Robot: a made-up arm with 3 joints.
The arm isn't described. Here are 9 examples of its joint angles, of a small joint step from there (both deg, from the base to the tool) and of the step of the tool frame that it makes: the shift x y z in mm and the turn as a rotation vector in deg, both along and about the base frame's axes.
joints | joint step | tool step
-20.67 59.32 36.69 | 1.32 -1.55 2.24 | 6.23 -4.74 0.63 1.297 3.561 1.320
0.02 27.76 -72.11 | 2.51 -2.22 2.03 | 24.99 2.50 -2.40 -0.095 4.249 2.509
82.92 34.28 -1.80 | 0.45 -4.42 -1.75 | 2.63 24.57 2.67 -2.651 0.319 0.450
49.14 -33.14 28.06 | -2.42 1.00 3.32 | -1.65 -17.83 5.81 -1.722 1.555 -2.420
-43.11 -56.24 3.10 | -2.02 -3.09 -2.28 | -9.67 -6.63 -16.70 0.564 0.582 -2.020
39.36 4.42 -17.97 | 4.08 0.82 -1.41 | -2.21 16.05 4.19 1.475 -1.673 4.079
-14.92 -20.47 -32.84 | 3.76 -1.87 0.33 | 21.50 16.24 -9.40 0.496 2.144 3.760
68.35 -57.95 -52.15 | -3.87 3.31 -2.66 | 21.74 -19.59 24.05 5.472 -2.389 -3.866
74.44 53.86 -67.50 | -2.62 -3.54 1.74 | -0.28 17.72 8.74 -5.053 1.532 -2.618
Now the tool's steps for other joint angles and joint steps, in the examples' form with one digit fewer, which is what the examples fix.
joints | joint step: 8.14 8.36 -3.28 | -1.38 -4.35 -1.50
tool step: 18.0 -1.8 -8.0 -0.37 2.83 -1.38
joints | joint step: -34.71 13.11 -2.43 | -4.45 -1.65 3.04
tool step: -13.0 -3.7 -6.8 2.82 3.75 -4.45
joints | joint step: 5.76 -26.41 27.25 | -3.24 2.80 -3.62
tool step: -10.3 -14.4 8.8 0.46 -6.40 -3.24
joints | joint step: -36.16 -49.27 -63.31 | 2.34 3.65 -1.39
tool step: 11.5 12.6 25.7 -2.89 -4.13 2.34
